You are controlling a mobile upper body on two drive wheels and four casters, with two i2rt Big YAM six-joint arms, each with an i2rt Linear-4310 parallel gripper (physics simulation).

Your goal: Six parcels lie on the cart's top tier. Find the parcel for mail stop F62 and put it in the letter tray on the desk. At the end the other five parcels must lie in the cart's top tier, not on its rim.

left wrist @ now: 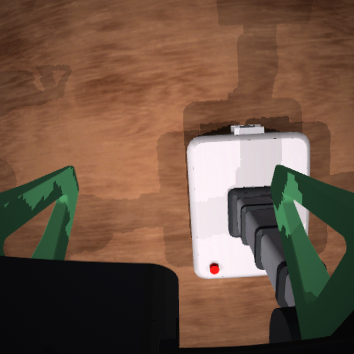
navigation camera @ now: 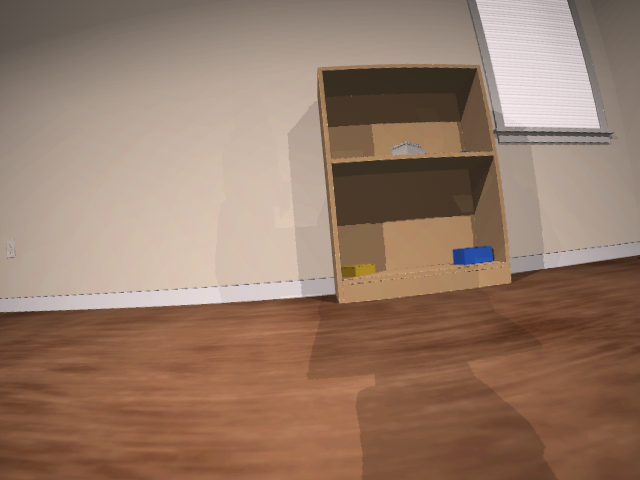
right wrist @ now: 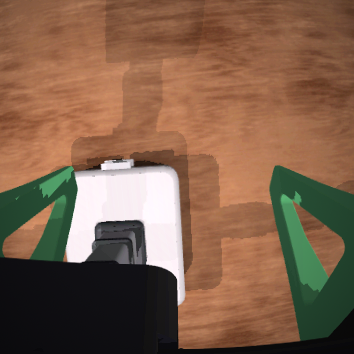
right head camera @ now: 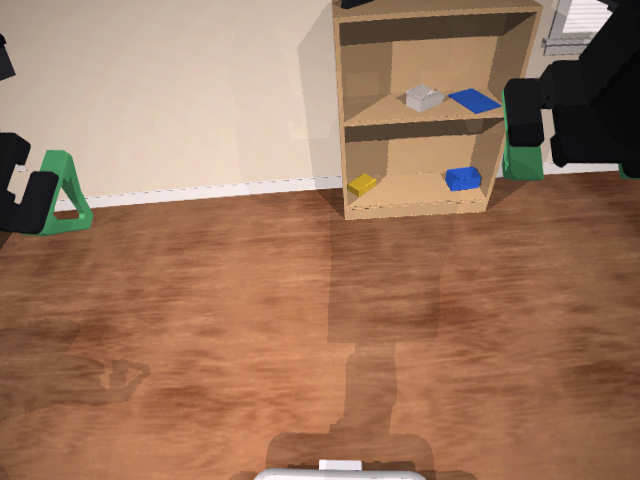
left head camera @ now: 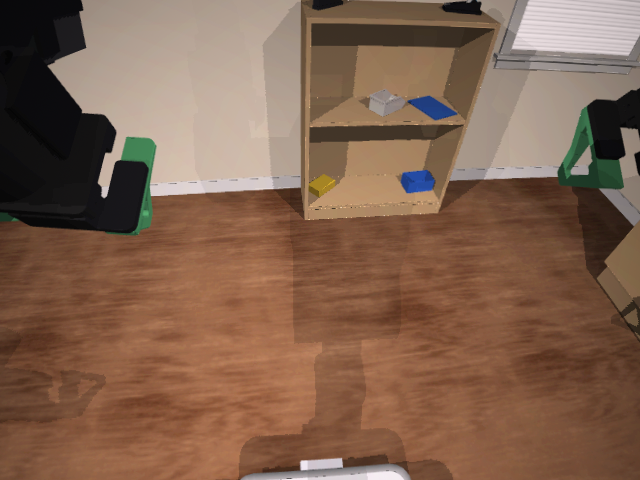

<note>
In view: the left gripper (left head camera: 91,215), the right gripper (right head camera: 562,170), a flat blue item (right head camera: 473,100), a grey box (right head camera: 420,98), a blue box (right head camera: 465,178), a wooden bookcase (navigation camera: 407,224) and a window with blinds (navigation camera: 542,86).
The left gripper also shows in the left wrist view (left wrist: 174,176) and in the right head camera view (right head camera: 46,219). The right gripper also shows in the right wrist view (right wrist: 173,176) and in the left head camera view (left head camera: 604,179). The wooden bookcase also shows in the right head camera view (right head camera: 375,54) and in the left head camera view (left head camera: 341,55). The left wrist view does not show the flat blue item: it is out of frame. The right wrist view misses the flat blue item: it is out of frame.
</note>
